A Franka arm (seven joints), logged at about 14 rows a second.
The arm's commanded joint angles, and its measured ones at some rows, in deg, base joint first. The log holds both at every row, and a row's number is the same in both.
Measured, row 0:
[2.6 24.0 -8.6 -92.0 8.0 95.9 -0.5]
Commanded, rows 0 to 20:
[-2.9 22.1 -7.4 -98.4 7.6 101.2 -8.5]
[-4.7 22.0 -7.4 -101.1 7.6 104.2 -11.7]
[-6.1 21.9 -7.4 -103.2 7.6 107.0 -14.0]
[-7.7 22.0 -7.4 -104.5 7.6 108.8 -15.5]
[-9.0 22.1 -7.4 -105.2 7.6 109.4 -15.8]
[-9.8 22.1 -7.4 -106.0 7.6 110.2 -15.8]
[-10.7 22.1 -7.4 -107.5 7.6 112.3 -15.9]
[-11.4 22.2 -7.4 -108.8 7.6 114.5 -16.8]
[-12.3 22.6 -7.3 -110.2 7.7 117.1 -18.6]
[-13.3 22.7 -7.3 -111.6 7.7 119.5 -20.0]
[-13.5 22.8 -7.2 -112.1 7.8 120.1 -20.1]
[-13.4 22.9 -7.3 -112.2 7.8 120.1 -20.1]
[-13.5 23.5 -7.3 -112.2 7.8 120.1 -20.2]
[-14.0 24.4 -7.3 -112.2 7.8 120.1 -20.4]
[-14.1 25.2 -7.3 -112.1 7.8 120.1 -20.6]
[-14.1 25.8 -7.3 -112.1 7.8 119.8 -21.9]
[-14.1 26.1 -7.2 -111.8 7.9 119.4 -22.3]
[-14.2 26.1 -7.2 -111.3 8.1 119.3 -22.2]
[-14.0 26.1 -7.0 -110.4 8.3 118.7 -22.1]
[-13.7 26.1 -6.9 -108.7 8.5 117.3 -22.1]
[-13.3 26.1 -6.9 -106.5 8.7 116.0 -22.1]
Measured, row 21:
[-12.6 26.2 -8.0 -110.6 7.9 119.2 -21.2]
